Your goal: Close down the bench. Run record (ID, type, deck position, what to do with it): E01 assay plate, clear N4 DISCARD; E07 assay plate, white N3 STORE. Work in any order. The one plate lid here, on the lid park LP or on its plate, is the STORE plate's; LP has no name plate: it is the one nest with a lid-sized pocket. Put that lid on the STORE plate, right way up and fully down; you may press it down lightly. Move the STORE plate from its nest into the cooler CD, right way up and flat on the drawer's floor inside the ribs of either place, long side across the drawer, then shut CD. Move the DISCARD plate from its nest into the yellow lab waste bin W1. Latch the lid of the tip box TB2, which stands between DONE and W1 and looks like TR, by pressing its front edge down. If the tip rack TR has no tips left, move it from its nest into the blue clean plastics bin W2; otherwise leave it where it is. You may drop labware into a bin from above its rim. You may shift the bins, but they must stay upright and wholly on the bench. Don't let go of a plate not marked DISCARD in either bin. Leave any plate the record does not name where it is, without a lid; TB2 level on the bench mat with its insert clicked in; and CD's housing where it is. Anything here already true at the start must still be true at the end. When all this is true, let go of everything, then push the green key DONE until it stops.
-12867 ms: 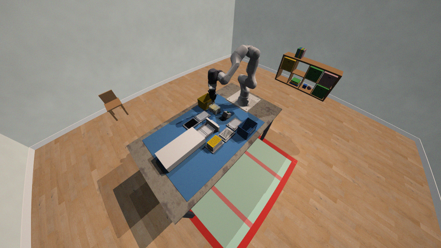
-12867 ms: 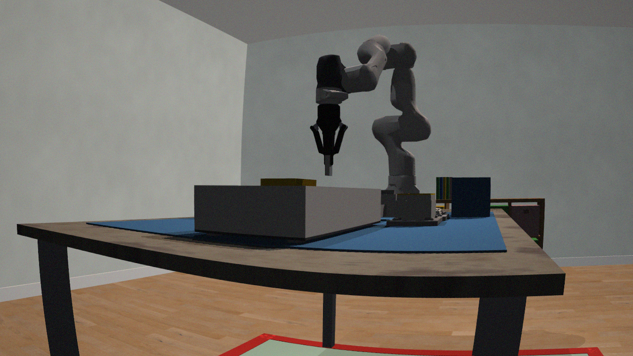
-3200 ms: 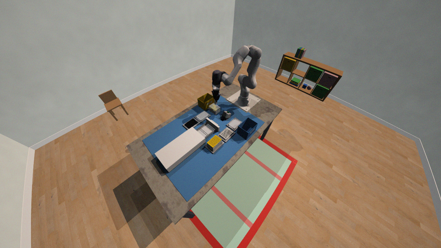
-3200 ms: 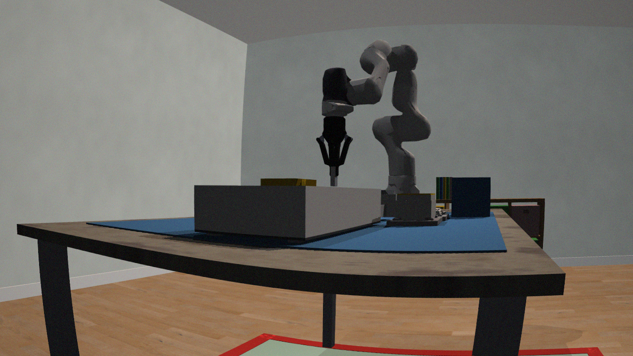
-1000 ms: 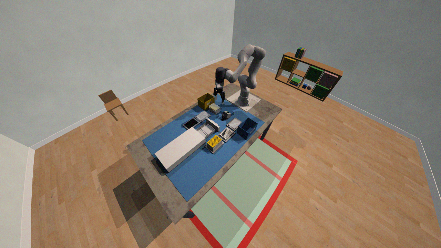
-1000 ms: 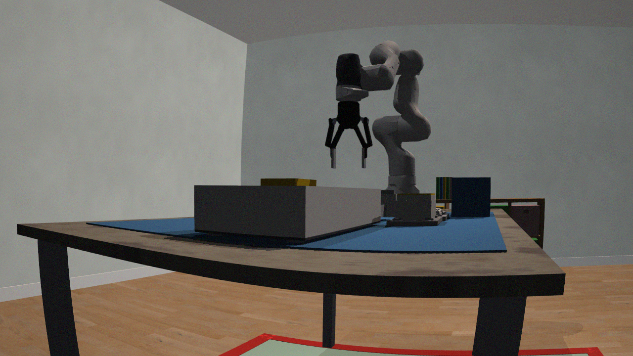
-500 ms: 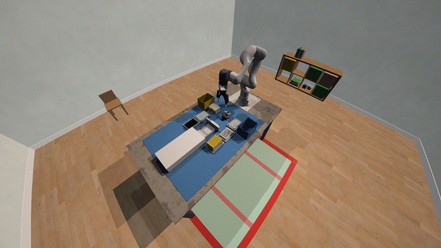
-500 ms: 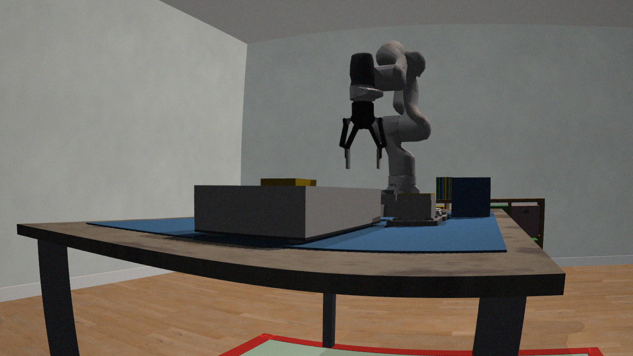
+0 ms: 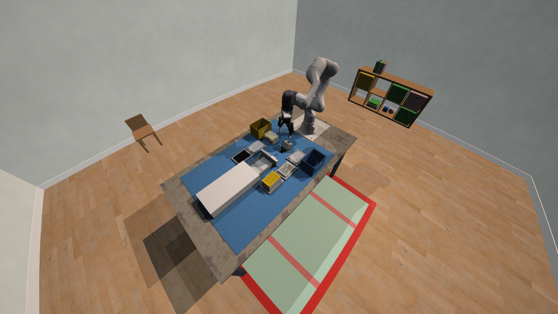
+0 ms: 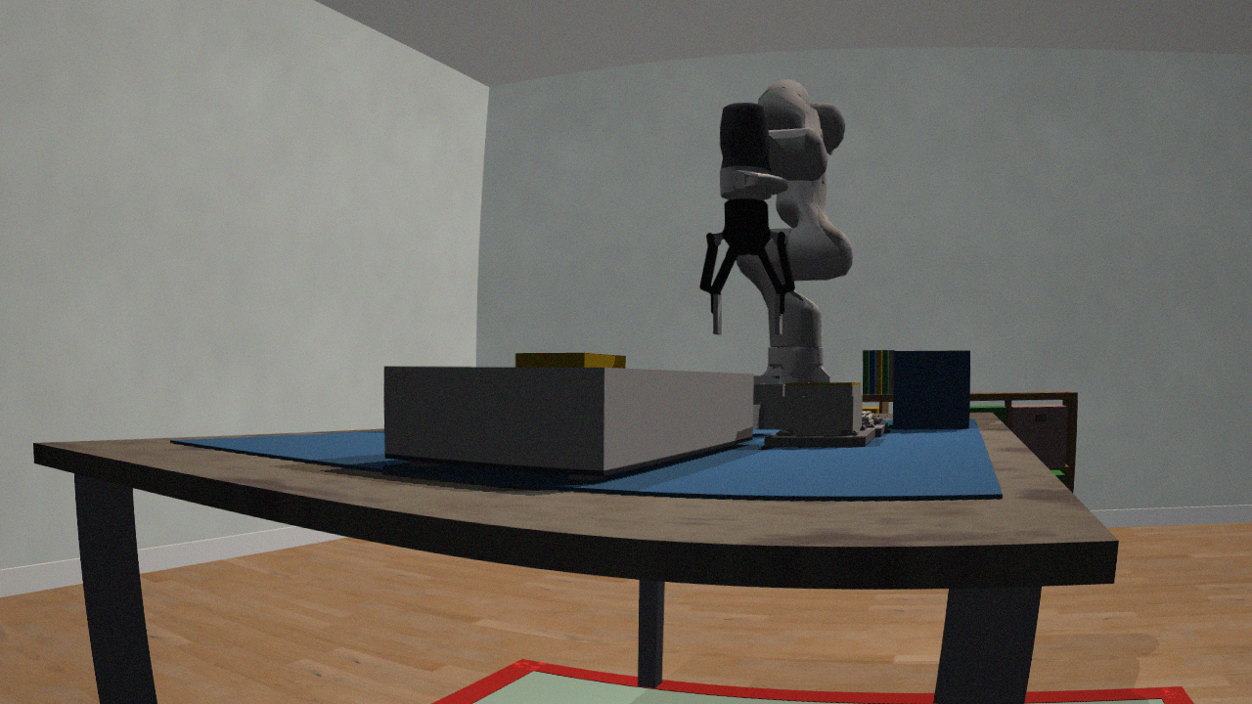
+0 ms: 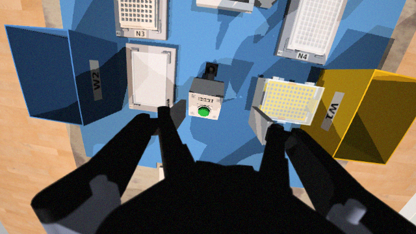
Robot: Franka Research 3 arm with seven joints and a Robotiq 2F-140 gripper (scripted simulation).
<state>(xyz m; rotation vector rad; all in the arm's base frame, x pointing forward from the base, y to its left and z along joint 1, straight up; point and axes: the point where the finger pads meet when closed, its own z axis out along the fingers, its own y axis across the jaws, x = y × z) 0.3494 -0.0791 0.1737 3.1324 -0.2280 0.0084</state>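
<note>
Right now my hand is 160 mm to the right of the plate lid, 160 mm above it and 50 mm short of it. The rest, counted from my hand: tip box TB2 (160 mm to the right, 130 mm below, 10 mm behind); then yellow insert (160 mm to the right, 120 mm below, 10 mm behind); then TB2 lid (160 mm to the right, 120 mm below, 10 mm behind).
</note>
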